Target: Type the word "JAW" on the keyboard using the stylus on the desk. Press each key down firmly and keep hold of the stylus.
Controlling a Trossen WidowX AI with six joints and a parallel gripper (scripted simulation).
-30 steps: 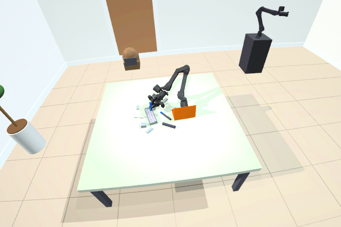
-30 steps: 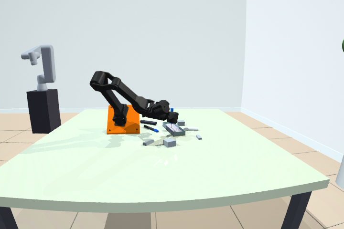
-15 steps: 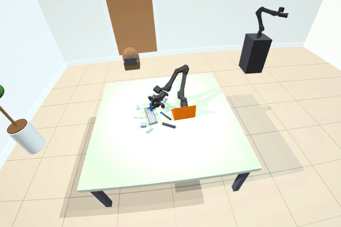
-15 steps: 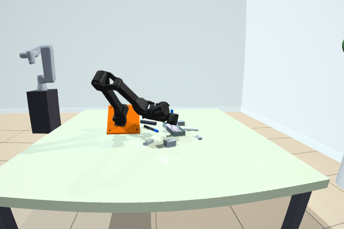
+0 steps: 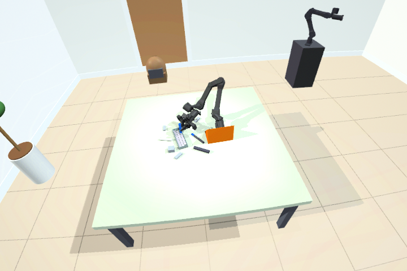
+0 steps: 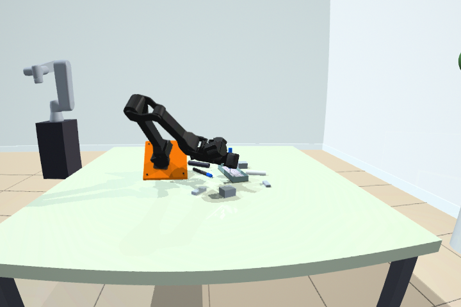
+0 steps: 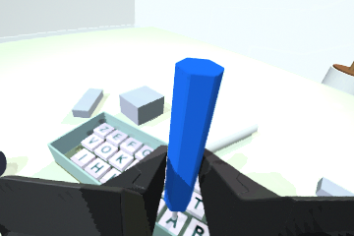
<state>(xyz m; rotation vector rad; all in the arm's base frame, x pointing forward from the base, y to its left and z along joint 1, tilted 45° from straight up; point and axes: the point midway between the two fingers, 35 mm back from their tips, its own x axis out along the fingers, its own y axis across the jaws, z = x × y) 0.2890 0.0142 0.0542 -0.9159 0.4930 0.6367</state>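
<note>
The j key is 4 cm ahead of my gripper tip, 4 cm to the right of it and 6 cm below it. Also, from my gripper tip: white stick: 12 cm ahead, 2 cm to the left, 6 cm below; black-and-blue pen: 12 cm behind, 2 cm to the left, 7 cm below; blue stylus: 1 cm behind, 1 cm to the right, 2 cm below.
</note>
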